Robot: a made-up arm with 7 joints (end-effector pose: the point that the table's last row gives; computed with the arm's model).
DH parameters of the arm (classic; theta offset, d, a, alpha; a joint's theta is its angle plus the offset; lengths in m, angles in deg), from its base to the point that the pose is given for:
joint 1: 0 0.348 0 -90
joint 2: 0 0 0 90
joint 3: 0 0.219 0.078 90
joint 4: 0 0 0.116 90
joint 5: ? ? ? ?
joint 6: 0 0 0.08 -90
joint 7: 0 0.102 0 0
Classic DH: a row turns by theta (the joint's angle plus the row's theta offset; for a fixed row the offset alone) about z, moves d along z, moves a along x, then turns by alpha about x.
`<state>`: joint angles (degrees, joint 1 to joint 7).
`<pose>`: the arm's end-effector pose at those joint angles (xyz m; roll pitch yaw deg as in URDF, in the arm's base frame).
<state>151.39 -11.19 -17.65 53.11 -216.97 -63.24 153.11</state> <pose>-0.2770 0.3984 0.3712 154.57 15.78 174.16</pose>
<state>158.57 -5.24 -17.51 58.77 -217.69 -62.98 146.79</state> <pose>-0.3419 0.3763 0.3693 154.43 19.97 -172.93</pose>
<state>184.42 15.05 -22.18 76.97 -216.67 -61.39 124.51</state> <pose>-0.5238 0.2421 0.3384 160.79 33.29 -129.46</pose>
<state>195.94 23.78 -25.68 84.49 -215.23 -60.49 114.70</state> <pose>-0.5804 0.1602 0.3214 165.87 38.74 -109.72</pose>
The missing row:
joint 5: 0 0.512 0 90
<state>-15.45 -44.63 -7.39 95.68 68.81 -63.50 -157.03</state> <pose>0.0207 -0.2003 1.0221 35.57 -54.52 30.48</pose>
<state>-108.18 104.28 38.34 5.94 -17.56 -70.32 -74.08</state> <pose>0.3271 0.1895 0.1532 -130.52 -43.06 -53.01</pose>
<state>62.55 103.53 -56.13 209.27 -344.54 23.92 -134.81</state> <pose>0.0755 0.7866 0.3862 161.78 74.05 -127.51</pose>
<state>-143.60 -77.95 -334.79 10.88 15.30 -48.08 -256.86</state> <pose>-0.1735 -0.3079 0.6759 -44.90 -0.10 140.76</pose>
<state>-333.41 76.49 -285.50 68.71 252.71 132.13 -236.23</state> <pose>-0.0299 0.5976 0.1178 132.21 -51.63 29.36</pose>
